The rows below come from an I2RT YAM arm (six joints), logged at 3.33 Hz.
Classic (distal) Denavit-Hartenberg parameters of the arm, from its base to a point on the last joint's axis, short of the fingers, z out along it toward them. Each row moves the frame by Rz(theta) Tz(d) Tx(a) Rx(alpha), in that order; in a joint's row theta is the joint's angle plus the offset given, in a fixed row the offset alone. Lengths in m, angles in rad.
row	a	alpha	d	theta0
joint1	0.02	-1.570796	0.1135	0
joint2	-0.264	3.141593	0	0
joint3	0.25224	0	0	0.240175
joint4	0.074	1.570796	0	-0.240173
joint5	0	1.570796	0	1.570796
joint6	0	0	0.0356	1.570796
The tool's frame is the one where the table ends.
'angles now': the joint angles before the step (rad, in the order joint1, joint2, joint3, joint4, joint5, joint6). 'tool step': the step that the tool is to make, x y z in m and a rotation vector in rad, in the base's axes. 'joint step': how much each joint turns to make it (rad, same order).
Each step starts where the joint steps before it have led.
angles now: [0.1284, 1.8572, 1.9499, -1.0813, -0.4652, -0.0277]
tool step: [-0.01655, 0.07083, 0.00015, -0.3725, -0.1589, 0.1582]
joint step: [0.2170, 0.0000, 0.0092, 0.0069, 0.3636, -0.1819]
